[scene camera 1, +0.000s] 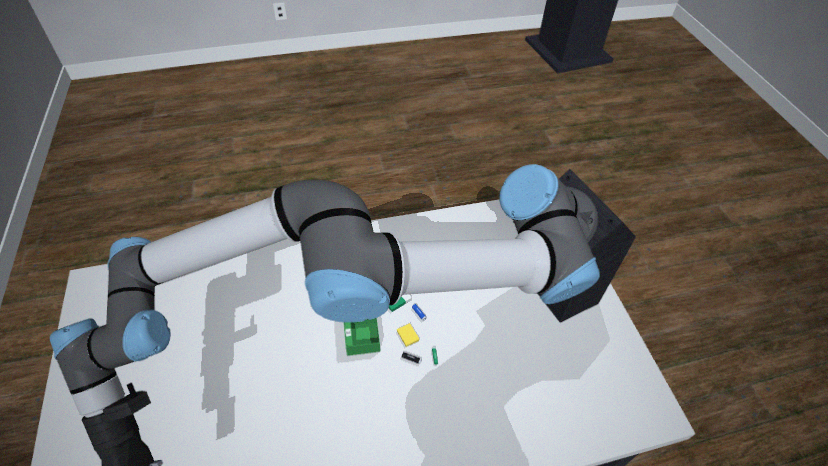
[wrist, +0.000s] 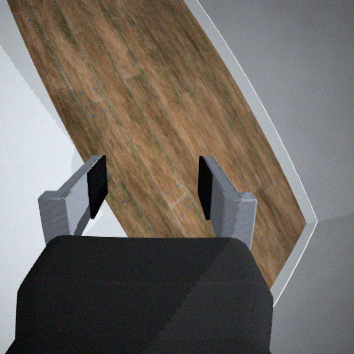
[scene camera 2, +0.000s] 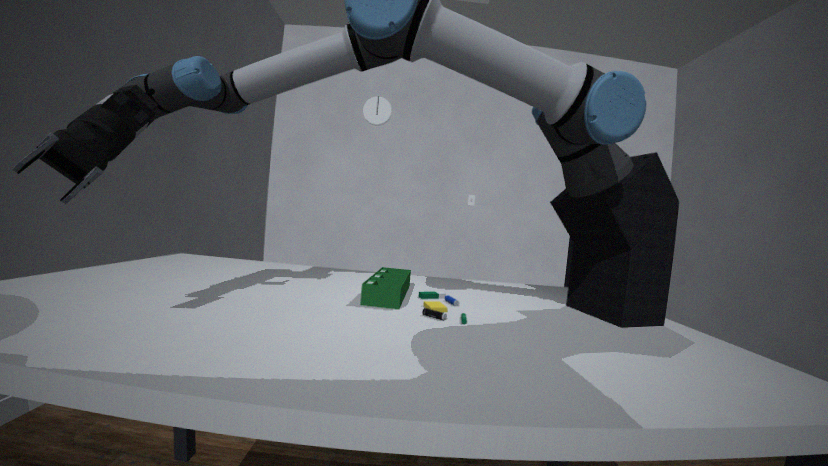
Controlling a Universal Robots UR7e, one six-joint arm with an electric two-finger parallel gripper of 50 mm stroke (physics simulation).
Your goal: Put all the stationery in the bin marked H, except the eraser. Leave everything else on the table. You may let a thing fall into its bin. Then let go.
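Places are measured from the arm's base along level axes (x ahead, y left, z up), in centimetres.
Pixels of known places: gripper, fingertip midpoint: (wrist: 151, 174) (scene camera 2: 43, 183); arm's base, link origin: (scene camera 2: 599, 178).
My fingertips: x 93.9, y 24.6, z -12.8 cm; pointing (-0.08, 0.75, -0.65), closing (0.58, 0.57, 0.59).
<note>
For each thing: its middle in the pictures, then the offset to it from my fingertips. Level surfaces: height alone.
- green bin block, body centre: (scene camera 2: 389, 285) (scene camera 1: 358, 306) dx -48.0, dy -37.7, dz -17.4 cm
- green piece with a pale end, body centre: (scene camera 2: 432, 295) (scene camera 1: 399, 301) dx -58.9, dy -36.4, dz -19.1 cm
- blue cylinder, body centre: (scene camera 2: 451, 300) (scene camera 1: 419, 312) dx -62.7, dy -31.4, dz -19.1 cm
- yellow block, body centre: (scene camera 2: 435, 306) (scene camera 1: 408, 334) dx -57.6, dy -26.3, dz -19.3 cm
- black cylinder, body centre: (scene camera 2: 434, 314) (scene camera 1: 411, 358) dx -56.1, dy -19.8, dz -19.1 cm
- small green piece, body centre: (scene camera 2: 463, 318) (scene camera 1: 434, 355) dx -61.8, dy -18.5, dz -19.2 cm
- white table, surface height: dz -19.8 cm
A green bin block (scene camera 1: 363, 349) (scene camera 2: 380, 296) with small white labels stands mid-table, partly hidden by the arm in scene camera 1; no letter is readable. Beside it lie a green piece with a pale end (scene camera 1: 397, 304) (scene camera 2: 428, 295), a blue cylinder (scene camera 1: 418, 311) (scene camera 2: 451, 300), a yellow block (scene camera 1: 407, 334) (scene camera 2: 435, 306), a black cylinder (scene camera 1: 410, 357) (scene camera 2: 433, 314) and a small green piece (scene camera 1: 434, 356) (scene camera 2: 463, 318). I cannot tell which is the eraser. My gripper (scene camera 2: 39, 186) (wrist: 151, 174) is open and empty, high up at the left, far from them.
The white table (scene camera 1: 307, 405) (scene camera 2: 260, 347) carries shadows of the arm. The dark arm base (scene camera 1: 614, 248) (scene camera 2: 648, 248) stands at its right. The arm stretches above the bin. The wrist view shows wooden floor (wrist: 145, 115) beyond the table edge and a grey wall (wrist: 300, 75).
</note>
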